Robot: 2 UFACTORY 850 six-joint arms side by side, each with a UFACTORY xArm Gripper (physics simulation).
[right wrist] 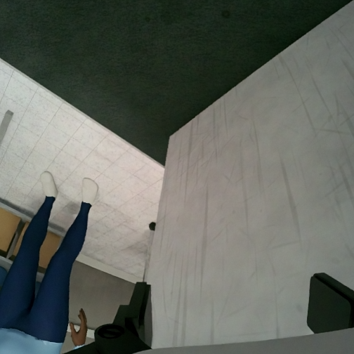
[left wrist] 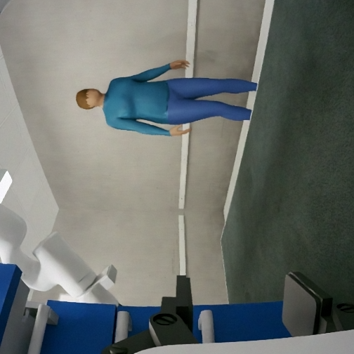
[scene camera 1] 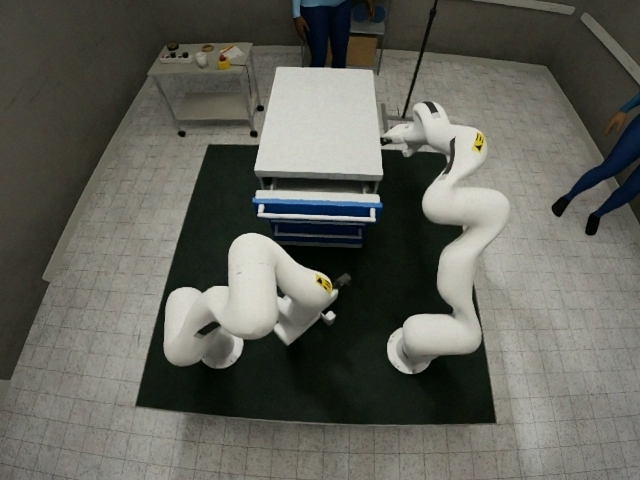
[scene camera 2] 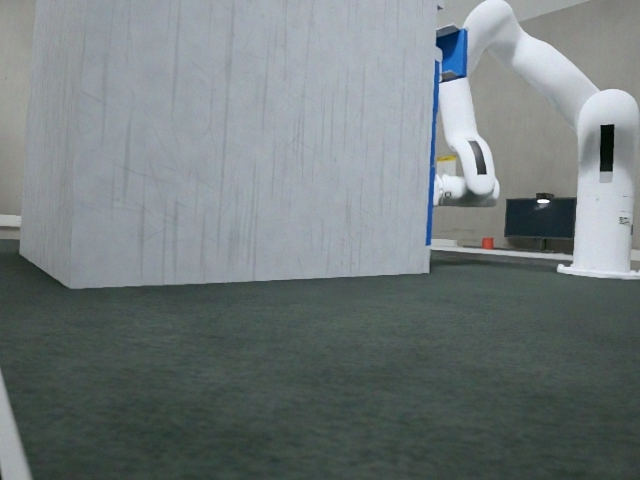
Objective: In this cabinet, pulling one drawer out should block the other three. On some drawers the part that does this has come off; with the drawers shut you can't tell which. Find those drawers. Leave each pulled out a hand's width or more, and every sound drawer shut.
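The cabinet [scene camera 1: 321, 121] [scene camera 2: 248, 155] [right wrist: 240, 200] is pale grey with blue drawer fronts. The top drawer [scene camera 1: 320, 207] [scene camera 2: 454, 54] [left wrist: 7, 292] stands pulled out. The lower fronts look shut; in the left wrist view these are the second [left wrist: 82, 325], the third [left wrist: 150, 315] and the lowest [left wrist: 245, 320]. My left gripper [scene camera 1: 345, 280] [left wrist: 236, 299] is open and low before the cabinet, its fingers either side of the lowest handle [left wrist: 206, 325] in its wrist view; depth is unclear. My right gripper [scene camera 1: 386, 140] [right wrist: 232, 305] is open beside the cabinet's right side panel.
A trolley [scene camera 1: 209, 71] with small items stands at the back left. A person [scene camera 1: 326, 31] [right wrist: 50, 265] stands behind the cabinet, another [scene camera 1: 602, 170] [left wrist: 137, 100] at the right. A pole [scene camera 1: 419, 59] stands behind the right arm. Both arm bases stand on the dark mat [scene camera 1: 320, 392].
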